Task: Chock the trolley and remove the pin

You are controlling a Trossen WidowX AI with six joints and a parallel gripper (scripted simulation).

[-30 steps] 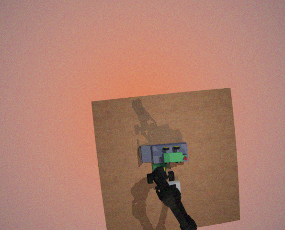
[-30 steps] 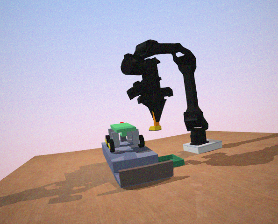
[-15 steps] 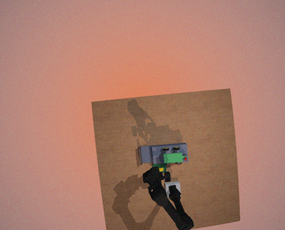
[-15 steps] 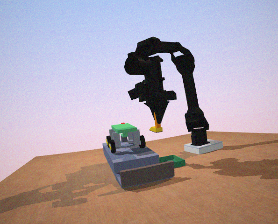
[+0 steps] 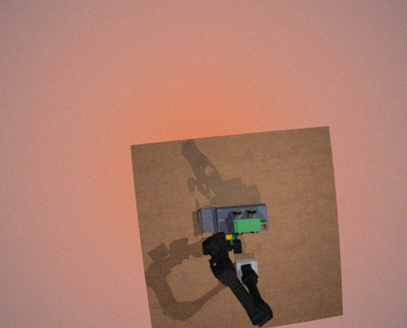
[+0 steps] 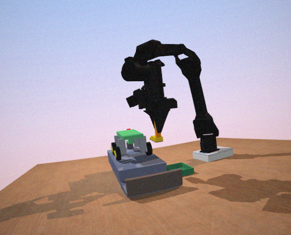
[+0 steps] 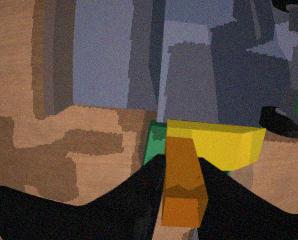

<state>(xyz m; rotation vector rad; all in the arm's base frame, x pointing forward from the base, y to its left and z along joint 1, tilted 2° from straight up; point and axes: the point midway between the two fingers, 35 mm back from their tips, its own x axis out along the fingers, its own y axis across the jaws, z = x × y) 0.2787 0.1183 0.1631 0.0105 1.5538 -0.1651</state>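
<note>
My gripper tip is now 25 cm to the left of the stop pin, 2 cm short of it and 2 cm above it. The rest, counted from my gripper tip: dark end wall (12 cm below, 10 cm to the left, 7 cm ahead); yellow chock (2 cm to the right, 1 cm below); trolley (16 cm to the right, 5 cm ahead, 4 cm below).
</note>
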